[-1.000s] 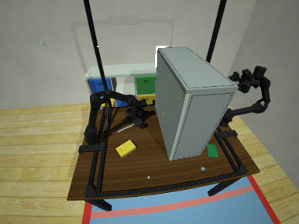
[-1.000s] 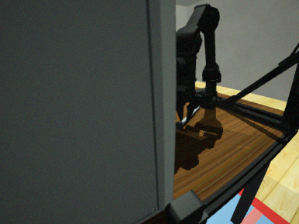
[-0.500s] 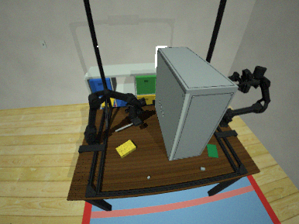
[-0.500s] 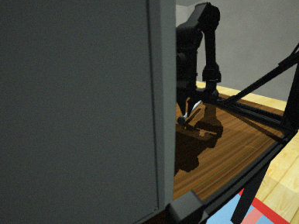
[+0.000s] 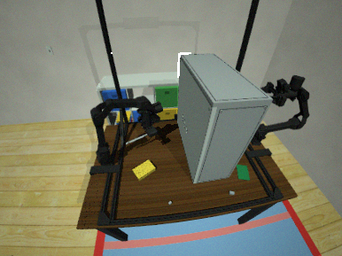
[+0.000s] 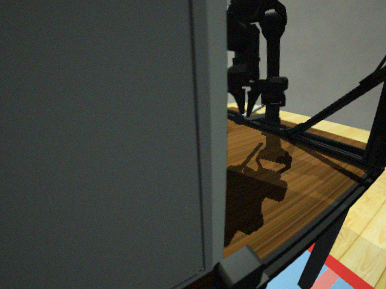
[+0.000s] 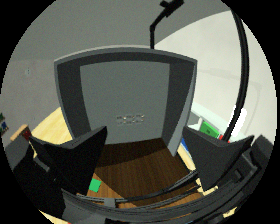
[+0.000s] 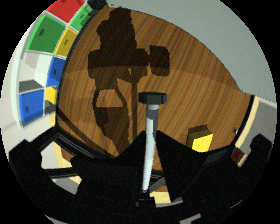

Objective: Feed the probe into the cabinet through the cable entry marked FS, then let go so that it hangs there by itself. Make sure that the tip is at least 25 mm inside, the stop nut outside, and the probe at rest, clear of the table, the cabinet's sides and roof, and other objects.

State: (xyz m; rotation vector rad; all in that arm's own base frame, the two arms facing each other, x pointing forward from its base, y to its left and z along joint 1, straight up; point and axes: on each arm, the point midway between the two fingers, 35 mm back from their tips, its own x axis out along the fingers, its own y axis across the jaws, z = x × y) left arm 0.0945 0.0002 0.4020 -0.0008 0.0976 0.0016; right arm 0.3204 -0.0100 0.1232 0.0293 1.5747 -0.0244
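The probe is 20 mm ahead of my right hand, 50 mm to the right of it and 30 mm below it.
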